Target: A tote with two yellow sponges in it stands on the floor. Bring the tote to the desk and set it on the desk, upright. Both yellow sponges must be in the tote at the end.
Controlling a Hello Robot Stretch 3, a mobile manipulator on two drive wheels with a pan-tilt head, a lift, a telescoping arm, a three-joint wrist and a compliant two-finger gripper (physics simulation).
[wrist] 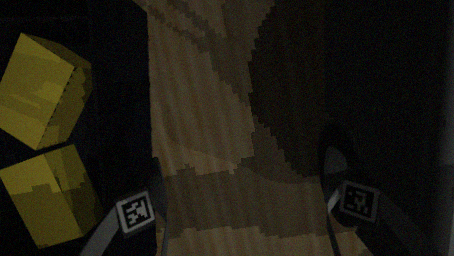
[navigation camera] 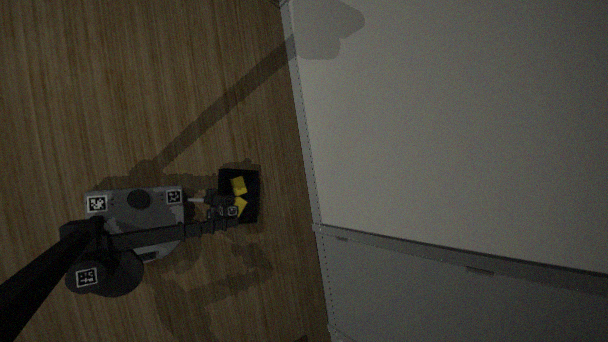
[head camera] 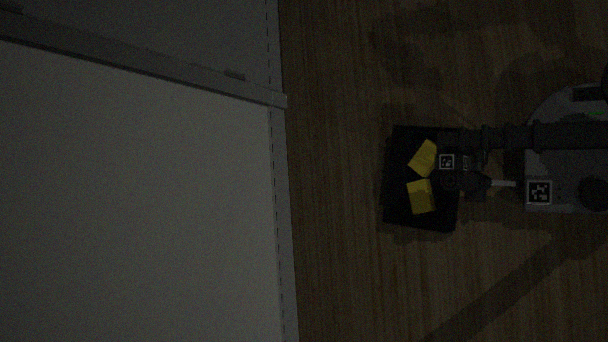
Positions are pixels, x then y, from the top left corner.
Labels:
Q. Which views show the black tote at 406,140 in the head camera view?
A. The wrist view, the navigation camera view and the head camera view: all of them.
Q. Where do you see a black tote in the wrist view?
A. At 112,136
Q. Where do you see a black tote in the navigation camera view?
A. At 249,214

